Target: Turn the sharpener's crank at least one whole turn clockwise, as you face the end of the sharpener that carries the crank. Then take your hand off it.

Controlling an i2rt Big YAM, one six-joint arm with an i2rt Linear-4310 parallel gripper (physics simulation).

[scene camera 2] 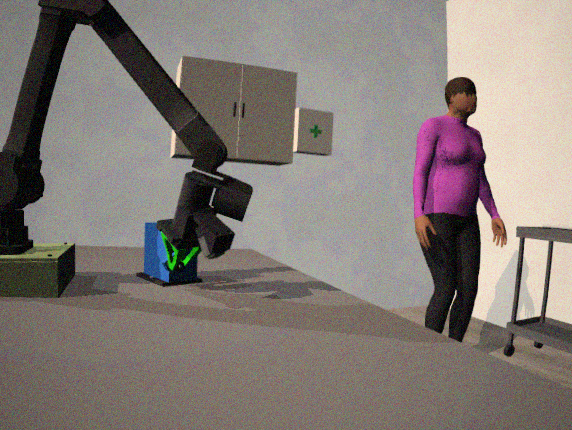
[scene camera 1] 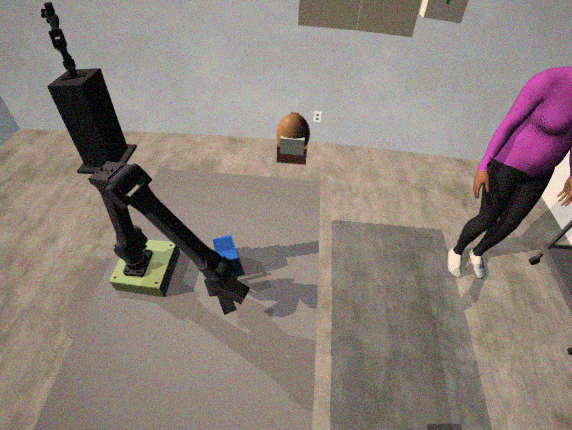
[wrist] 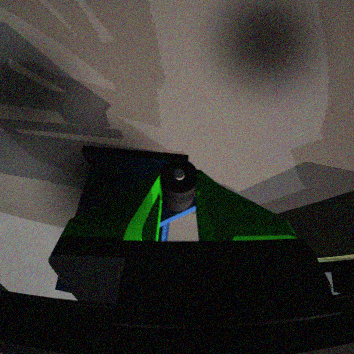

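Seen in the pictures: gripper, fingertip midpoint: [scene camera 2: 176, 268] [wrist: 178, 177]; arm's base, origin of the base link: [scene camera 2: 6, 250] [scene camera 1: 138, 263].
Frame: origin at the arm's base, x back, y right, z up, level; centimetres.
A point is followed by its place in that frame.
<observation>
The blue sharpener [scene camera 1: 224, 243] @[x -34.0, y -9.1, z 5.8 cm] [scene camera 2: 152, 252] @[x -30.6, y -7.0, z -0.7 cm] stands upright on a dark base, just beyond the hand in scene camera 2. In the wrist view a blue edge of the sharpener [wrist: 179, 215] @[x -33.2, y 1.7, z -0.6 cm] shows behind the fingers. The crank's round black knob [wrist: 179, 175] @[x -35.3, y 5.7, z -1.6 cm] sits between the green fingertips in the wrist view. My gripper [scene camera 2: 177, 266] @[x -34.7, y 4.1, z -2.3 cm] [wrist: 178, 177] @[x -34.7, y 4.1, z -2.3 cm] is shut on this knob, low in front of the sharpener's crank end. The fingertips are hidden under the hand in scene camera 1. The crank's arm is mostly hidden by the fingers, so its angle is unclear.
The arm stands on a light green block [scene camera 1: 166, 250] @[x -9.6, y -7.2, z 0.3 cm] [scene camera 2: 30, 275] @[x -6.9, y 9.7, z -3.0 cm] left of the sharpener. A person in a magenta top [scene camera 1: 525, 132] [scene camera 2: 450, 170] stands beyond the table at the right, near a grey cart [scene camera 2: 542, 232]. A cabinet [scene camera 2: 270, 115] hangs on the back wall.
</observation>
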